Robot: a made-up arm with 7 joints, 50 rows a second.
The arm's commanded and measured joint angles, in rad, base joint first. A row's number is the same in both.
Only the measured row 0 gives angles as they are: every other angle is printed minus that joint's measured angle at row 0.
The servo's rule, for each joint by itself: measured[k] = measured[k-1] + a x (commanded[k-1-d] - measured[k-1]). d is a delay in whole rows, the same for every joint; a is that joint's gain. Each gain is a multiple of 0.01, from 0.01 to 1. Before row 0 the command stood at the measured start. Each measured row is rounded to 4 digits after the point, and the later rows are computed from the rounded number. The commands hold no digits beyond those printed.
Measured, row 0:
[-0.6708 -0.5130 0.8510 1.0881 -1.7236 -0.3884 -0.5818]
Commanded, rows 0 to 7:
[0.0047 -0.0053 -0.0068 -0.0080 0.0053 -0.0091 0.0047]
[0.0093 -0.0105 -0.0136 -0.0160 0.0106 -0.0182 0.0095]
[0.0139 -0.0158 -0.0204 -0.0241 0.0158 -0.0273 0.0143]
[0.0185 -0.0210 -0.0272 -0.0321 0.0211 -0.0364 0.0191]
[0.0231 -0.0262 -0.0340 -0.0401 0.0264 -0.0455 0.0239]
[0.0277 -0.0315 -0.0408 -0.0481 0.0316 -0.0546 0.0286]
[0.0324 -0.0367 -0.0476 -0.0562 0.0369 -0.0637 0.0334]
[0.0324 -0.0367 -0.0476 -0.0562 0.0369 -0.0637 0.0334]
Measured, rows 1 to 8:
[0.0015 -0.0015 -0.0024 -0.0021 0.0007 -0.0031 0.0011]
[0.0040 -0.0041 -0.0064 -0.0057 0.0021 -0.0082 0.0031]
[0.0072 -0.0075 -0.0114 -0.0105 0.0040 -0.0147 0.0058]
[0.0108 -0.0114 -0.0171 -0.0161 0.0064 -0.0221 0.0090]
[0.0147 -0.0157 -0.0232 -0.0223 0.0092 -0.0301 0.0126]
[0.0189 -0.0203 -0.0295 -0.0290 0.0123 -0.0384 0.0164]
[0.0232 -0.0251 -0.0360 -0.0361 0.0157 -0.0470 0.0205]
[0.0261 -0.0285 -0.0402 -0.0413 0.0187 -0.0527 0.0236]
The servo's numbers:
d 0
a 0.32 0.29 0.36 0.26 0.14 0.34 0.24

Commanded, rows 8 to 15:
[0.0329 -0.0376 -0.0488 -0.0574 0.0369 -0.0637 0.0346]
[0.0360 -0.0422 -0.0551 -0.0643 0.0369 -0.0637 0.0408]
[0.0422 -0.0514 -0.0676 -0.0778 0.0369 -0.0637 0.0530]
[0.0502 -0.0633 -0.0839 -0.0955 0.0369 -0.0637 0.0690]
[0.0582 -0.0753 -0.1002 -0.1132 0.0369 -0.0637 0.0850]
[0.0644 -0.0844 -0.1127 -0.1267 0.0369 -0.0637 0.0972]
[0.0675 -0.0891 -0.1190 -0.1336 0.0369 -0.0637 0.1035]
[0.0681 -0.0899 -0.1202 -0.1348 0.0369 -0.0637 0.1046]
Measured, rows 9 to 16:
[0.0283 -0.0311 -0.0433 -0.0455 0.0212 -0.0564 0.0262]
[0.0308 -0.0343 -0.0475 -0.0504 0.0234 -0.0589 0.0297]
[0.0344 -0.0393 -0.0547 -0.0575 0.0253 -0.0605 0.0353]
[0.0395 -0.0463 -0.0652 -0.0674 0.0269 -0.0616 0.0434]
[0.0455 -0.0547 -0.0778 -0.0793 0.0283 -0.0623 0.0534]
[0.0515 -0.0633 -0.0904 -0.0916 0.0295 -0.0628 0.0639]
[0.0566 -0.0708 -0.1007 -0.1025 0.0305 -0.0631 0.0734]
[0.0603 -0.0763 -0.1077 -0.1109 0.0314 -0.0633 0.0809]

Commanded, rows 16 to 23:
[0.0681 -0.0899 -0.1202 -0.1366 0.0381 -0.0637 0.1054]
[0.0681 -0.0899 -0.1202 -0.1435 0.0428 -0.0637 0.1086]
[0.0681 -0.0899 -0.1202 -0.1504 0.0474 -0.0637 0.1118]
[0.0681 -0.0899 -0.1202 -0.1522 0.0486 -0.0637 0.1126]
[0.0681 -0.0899 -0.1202 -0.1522 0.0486 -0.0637 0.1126]
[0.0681 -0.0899 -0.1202 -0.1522 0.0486 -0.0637 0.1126]
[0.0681 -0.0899 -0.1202 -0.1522 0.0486 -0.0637 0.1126]
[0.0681 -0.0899 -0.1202 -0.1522 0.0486 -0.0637 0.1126]
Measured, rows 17 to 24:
[0.0628 -0.0802 -0.1122 -0.1176 0.0323 -0.0634 0.0868]
[0.0645 -0.0830 -0.1151 -0.1243 0.0338 -0.0635 0.0920]
[0.0657 -0.0850 -0.1169 -0.1311 0.0357 -0.0636 0.0968]
[0.0665 -0.0864 -0.1181 -0.1366 0.0375 -0.0636 0.1006]
[0.0670 -0.0874 -0.1189 -0.1407 0.0391 -0.0636 0.1035]
[0.0674 -0.0881 -0.1194 -0.1437 0.0404 -0.0636 0.1057]
[0.0676 -0.0886 -0.1197 -0.1459 0.0415 -0.0636 0.1074]
[0.0678 -0.0890 -0.1199 -0.1475 0.0425 -0.0636 0.1086]

